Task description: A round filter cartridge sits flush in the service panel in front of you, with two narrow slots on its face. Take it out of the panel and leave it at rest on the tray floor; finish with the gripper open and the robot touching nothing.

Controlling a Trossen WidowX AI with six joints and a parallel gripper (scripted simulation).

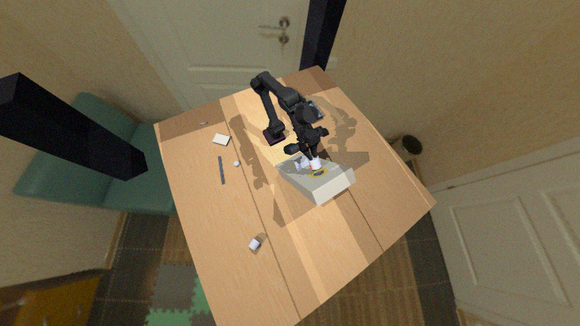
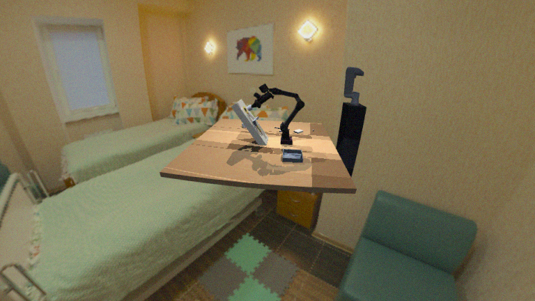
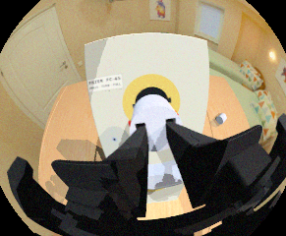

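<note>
Now: gripper tip 10 mm short of the round filter cartridge and 10 mm above it. The rest, counted from my gripper tip: white card: 460 mm behind, 310 mm below, 290 mm to the right; dark blue tray: 370 mm behind, 310 mm below, 290 mm to the left.
</note>
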